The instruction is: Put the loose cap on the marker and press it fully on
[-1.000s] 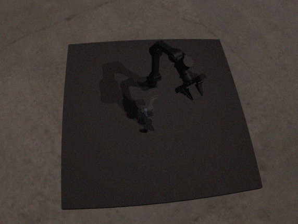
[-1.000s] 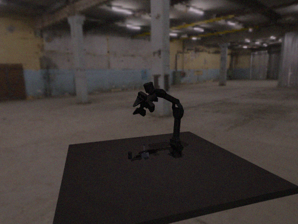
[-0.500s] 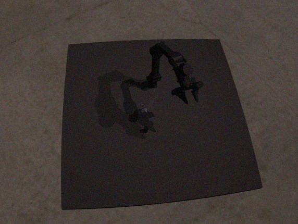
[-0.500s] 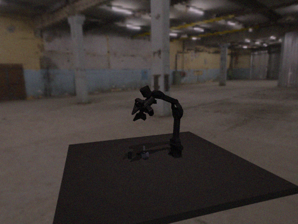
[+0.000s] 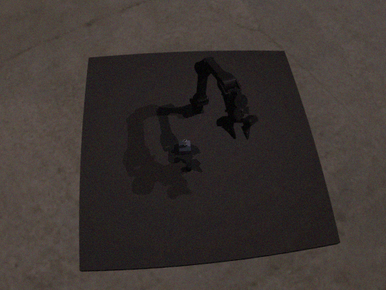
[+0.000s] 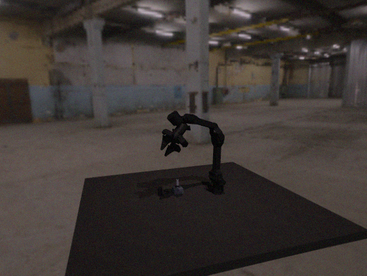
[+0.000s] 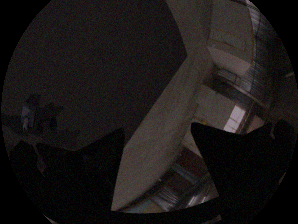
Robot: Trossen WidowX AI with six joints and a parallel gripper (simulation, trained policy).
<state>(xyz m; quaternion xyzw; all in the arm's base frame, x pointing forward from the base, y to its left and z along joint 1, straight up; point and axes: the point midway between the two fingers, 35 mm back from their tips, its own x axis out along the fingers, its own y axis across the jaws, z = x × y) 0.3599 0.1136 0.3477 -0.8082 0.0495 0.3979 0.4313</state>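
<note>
My gripper tip is now 30 cm above the cap, 21 cm to the left of it and 2 cm past it. The rest, counted from my gripper tip: holder block 31 cm below, 22 cm to the right, 14 cm behind.
</note>
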